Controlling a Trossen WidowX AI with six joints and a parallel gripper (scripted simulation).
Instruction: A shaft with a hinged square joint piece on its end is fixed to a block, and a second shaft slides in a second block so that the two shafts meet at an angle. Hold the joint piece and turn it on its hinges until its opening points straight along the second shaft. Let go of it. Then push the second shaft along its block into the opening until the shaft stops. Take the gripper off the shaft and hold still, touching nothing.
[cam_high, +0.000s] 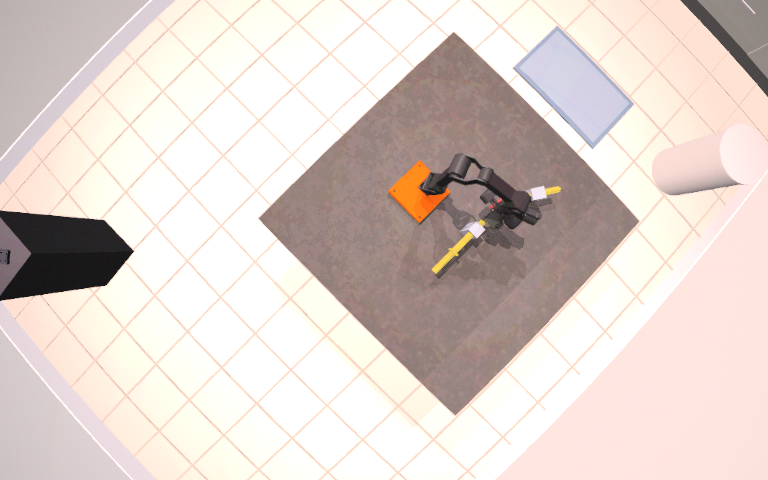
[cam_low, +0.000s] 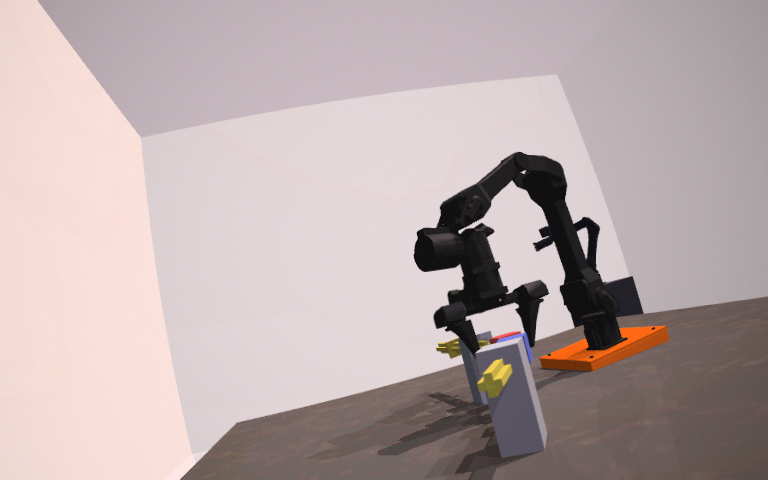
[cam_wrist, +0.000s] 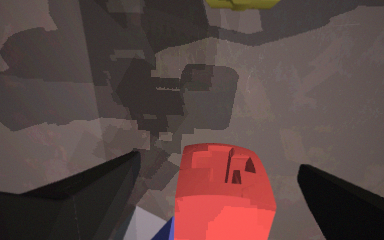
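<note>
Now: the red joint piece 1 cm to the left of my gripper tip and 1 cm above it.
</note>
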